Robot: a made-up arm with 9 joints. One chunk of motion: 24 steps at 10 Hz.
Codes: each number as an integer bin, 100 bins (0 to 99) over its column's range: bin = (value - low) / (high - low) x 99, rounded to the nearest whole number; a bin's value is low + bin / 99 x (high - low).
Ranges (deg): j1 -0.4..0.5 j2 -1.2..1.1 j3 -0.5..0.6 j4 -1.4..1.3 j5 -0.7..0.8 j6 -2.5..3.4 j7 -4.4..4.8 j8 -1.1..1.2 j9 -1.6..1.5
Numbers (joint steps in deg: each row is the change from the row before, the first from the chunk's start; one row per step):
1: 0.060 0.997 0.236 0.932 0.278 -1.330 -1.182 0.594 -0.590
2: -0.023 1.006 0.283 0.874 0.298 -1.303 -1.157 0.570 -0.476
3: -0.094 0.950 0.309 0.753 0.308 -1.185 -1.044 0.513 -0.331
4: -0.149 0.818 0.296 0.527 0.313 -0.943 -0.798 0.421 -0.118
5: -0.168 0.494 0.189 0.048 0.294 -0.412 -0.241 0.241 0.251
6: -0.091 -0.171 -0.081 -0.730 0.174 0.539 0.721 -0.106 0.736
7: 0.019 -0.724 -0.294 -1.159 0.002 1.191 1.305 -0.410 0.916
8: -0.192 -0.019 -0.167 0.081 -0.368 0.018 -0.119 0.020 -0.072
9: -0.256 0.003 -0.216 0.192 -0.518 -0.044 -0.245 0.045 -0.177
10: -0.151 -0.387 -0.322 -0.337 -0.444 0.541 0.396 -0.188 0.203
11: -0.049 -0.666 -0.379 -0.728 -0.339 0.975 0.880 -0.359 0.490
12: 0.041 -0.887 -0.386 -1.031 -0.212 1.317 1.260 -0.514 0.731
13: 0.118 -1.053 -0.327 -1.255 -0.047 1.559 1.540 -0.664 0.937
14: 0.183 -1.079 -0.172 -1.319 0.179 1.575 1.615 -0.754 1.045
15: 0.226 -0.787 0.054 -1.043 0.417 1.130 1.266 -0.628 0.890
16: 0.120 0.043 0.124 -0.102 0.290 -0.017 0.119 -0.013 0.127
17: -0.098 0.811 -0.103 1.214 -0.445 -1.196 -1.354 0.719 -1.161
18: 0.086 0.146 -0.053 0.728 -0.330 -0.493 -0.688 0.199 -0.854
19: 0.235 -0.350 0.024 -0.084 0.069 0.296 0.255 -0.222 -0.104
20: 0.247 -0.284 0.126 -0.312 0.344 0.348 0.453 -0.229 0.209
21: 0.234 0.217 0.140 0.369 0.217 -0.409 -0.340 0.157 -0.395
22: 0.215 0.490 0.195 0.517 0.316 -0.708 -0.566 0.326 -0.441
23: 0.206 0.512 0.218 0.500 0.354 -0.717 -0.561 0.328 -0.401
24: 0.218 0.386 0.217 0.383 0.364 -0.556 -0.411 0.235 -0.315
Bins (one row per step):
1: 51 95 66 86 65 20 35 73 32
2: 41 95 70 83 66 20 35 72 36
3: 34 93 73 79 67 22 36 69 41
4: 28 87 72 71 67 26 39 65 47
5: 26 73 62 53 66 35 45 58 59
6: 34 44 38 25 58 51 55 43 75
7: 46 20 19 9 46 62 61 30 80
8: 23 51 30 54 22 42 46 48 49
9: 16 52 26 58 12 41 45 49 45
10: 27 35 16 39 17 51 52 39 58
11: 39 23 11 25 24 58 57 32 67
12: 49 13 10 14 32 64 61 25 74
13: 57 6 16 5 43 68 64 19 81
14: 64 5 30 3 58 68 65 15 84
15: 69 18 50 13 74 61 61 20 80
16: 57 54 56 48 65 42 49 47 55
17: 33 87 36 96 17 22 33 78 14
18: 53 58 40 78 24 34 40 56 24
19: 70 37 47 48 51 47 50 38 48
20: 71 39 56 40 69 48 52 37 58
21: 70 61 58 65 61 35 44 54 38
22: 68 73 63 70 67 30 41 61 37
23: 67 74 65 70 70 30 41 61 38
24: 68 68 65 65 70 33 43 57 41

